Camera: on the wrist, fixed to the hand. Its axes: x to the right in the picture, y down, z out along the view.
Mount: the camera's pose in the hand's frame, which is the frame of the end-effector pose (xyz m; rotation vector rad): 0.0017 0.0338 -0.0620 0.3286 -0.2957 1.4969
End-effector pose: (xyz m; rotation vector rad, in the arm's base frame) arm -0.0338 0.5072 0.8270 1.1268 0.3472 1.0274
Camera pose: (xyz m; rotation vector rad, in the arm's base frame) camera -0.0927 0.5462 0.8297 1.8319 -0.7448 2.0741
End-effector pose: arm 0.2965 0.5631 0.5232 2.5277 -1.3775 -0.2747
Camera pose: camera 0.2879 0.5519 0.5924 -0.9297 2.9171 0.0874
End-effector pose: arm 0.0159 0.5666 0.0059 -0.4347 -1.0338 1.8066
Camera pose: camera 0.0379 0.5908 -0.0567 0.6836 0.3836 -2.6546
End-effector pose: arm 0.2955 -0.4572 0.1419 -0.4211 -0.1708 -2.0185
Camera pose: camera 0.3109 -0.4929 0.0829 -0.4244 -0.2540 -0.4428
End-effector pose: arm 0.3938 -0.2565 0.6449 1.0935 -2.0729 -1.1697
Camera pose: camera 0.4256 -0.2757 0.7050 -0.6555 -2.4101 -0.1922
